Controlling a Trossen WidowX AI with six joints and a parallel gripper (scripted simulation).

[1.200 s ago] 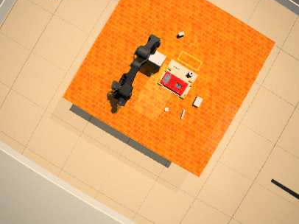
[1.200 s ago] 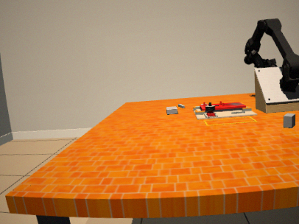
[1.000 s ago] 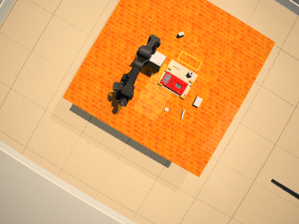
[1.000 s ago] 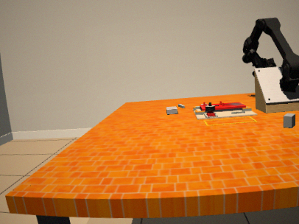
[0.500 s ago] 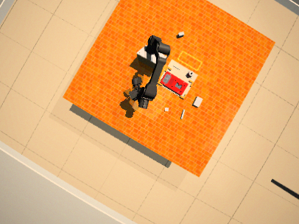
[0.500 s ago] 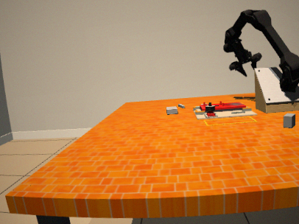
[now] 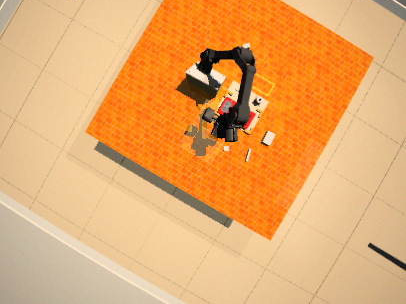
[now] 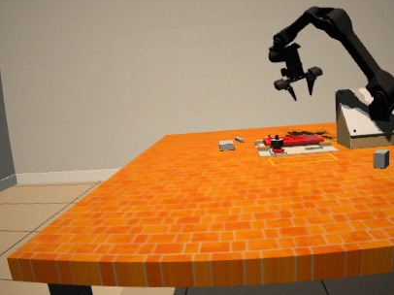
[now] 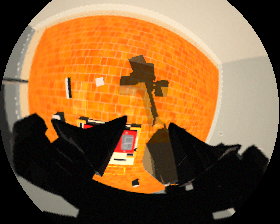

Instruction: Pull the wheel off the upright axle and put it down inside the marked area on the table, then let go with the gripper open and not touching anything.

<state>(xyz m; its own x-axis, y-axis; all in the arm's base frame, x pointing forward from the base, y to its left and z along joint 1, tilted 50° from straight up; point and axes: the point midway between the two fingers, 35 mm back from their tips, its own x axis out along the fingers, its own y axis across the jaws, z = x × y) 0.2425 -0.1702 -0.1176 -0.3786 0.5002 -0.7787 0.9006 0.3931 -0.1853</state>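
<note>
Now: the dark wheel 13 cm ahead of my gripper tip, 28 cm to the left of it and 12 cm below it. Round my gripper tip: upright axle (13 cm ahead, 28 cm to the left, 12 cm below).
</note>
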